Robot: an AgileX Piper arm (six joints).
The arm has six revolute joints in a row. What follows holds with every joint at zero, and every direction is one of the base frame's.
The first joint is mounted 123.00 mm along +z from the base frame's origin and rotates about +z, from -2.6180 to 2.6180 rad.
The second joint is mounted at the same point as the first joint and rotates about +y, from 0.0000 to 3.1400 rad.
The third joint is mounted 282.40 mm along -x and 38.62 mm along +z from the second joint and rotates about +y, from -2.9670 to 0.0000 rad.
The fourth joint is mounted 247.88 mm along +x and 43.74 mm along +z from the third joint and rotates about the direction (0.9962, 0, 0.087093), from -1.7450 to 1.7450 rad.
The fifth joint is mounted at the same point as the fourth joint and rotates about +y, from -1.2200 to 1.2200 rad.
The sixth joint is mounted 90.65 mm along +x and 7.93 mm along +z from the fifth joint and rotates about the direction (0.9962, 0, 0.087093), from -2.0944 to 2.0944 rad.
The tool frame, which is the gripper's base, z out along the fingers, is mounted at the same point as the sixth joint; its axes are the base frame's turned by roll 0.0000, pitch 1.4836 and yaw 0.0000 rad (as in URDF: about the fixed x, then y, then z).
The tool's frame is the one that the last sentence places.
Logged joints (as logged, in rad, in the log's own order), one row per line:
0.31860, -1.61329, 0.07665, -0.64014, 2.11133, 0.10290
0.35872, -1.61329, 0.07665, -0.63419, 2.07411, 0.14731
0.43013, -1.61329, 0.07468, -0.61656, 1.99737, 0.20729
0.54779, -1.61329, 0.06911, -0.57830, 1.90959, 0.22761
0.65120, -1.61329, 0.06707, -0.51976, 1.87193, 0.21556
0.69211, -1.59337, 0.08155, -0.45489, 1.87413, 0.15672
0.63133, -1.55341, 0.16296, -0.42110, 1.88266, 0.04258
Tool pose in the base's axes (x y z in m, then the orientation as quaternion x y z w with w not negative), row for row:
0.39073, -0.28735, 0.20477, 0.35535, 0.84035, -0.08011, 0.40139
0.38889, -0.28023, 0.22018, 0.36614, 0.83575, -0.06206, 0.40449
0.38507, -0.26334, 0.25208, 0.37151, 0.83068, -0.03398, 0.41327
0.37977, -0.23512, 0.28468, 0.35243, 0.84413, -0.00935, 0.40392
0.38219, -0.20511, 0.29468, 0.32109, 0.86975, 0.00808, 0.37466
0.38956, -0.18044, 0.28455, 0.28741, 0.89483, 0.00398, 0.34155
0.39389, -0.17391, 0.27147, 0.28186, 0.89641, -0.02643, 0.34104
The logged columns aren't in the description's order. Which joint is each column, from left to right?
Columns, left to right: joint 5, joint 3, joint 6, joint 1, joint 2, joint 4.
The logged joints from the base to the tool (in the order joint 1, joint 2, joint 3, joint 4, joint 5, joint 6), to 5 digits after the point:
-0.64014, 2.11133, -1.61329, 0.10290, 0.31860, 0.07665
-0.63419, 2.07411, -1.61329, 0.14731, 0.35872, 0.07665
-0.61656, 1.99737, -1.61329, 0.20729, 0.43013, 0.07468
-0.57830, 1.90959, -1.61329, 0.22761, 0.54779, 0.06911
-0.51976, 1.87193, -1.61329, 0.21556, 0.65120, 0.06707
-0.45489, 1.87413, -1.59337, 0.15672, 0.69211, 0.08155
-0.42110, 1.88266, -1.55341, 0.04258, 0.63133, 0.16296

